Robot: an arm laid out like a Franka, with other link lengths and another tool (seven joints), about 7 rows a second.
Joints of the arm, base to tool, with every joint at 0 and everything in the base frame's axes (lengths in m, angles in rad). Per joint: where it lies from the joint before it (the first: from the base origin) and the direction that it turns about. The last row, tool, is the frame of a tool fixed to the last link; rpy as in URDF.
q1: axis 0 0 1 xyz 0 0 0.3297
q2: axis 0 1 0 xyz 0 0 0
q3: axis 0 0 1 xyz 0 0 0.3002
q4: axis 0 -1 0 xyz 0.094 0 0
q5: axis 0 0 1 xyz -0.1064 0 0.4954
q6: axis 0 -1 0 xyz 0 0 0
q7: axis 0 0 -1 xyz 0.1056 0 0
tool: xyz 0.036 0.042 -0.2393 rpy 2.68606 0 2.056
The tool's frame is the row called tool.
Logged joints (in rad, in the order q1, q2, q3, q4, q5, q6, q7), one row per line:
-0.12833 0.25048 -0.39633 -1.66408 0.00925 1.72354 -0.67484
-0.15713 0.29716 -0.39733 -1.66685 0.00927 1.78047 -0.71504
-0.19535 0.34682 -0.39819 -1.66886 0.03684 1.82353 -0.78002
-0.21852 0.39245 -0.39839 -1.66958 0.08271 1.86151 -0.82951
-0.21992 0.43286 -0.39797 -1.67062 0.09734 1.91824 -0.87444
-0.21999 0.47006 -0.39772 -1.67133 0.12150 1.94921 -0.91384
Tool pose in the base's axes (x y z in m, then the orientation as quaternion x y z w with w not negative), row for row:
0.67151 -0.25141 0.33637 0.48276 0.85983 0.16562 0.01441
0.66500 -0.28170 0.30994 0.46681 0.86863 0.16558 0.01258
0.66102 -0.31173 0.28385 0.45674 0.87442 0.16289 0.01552
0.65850 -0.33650 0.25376 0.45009 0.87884 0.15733 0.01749
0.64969 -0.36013 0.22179 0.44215 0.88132 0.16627 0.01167
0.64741 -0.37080 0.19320 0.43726 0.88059 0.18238 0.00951
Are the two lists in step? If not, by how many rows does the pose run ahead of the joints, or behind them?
The pose runs 2 rows behind the joints: the pose in row i belongs to the joints in row i - 2.
